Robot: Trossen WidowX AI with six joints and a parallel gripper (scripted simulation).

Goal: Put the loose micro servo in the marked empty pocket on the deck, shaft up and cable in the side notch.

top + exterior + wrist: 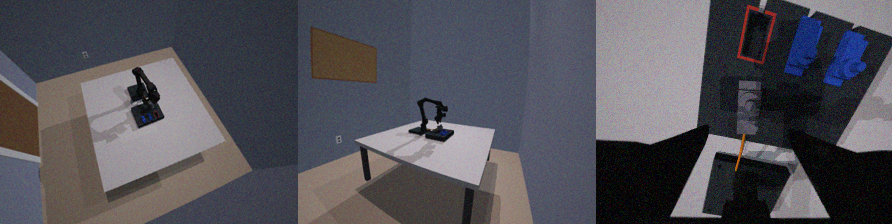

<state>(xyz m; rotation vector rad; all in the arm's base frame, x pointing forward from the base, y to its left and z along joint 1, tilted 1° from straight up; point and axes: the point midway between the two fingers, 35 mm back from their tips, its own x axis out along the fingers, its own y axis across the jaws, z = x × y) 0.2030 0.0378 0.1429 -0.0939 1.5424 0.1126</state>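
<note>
Now: gripper tip 110 mm above the dark robot deck, 60 mm to the left of it and 10 mm short of it.
</note>
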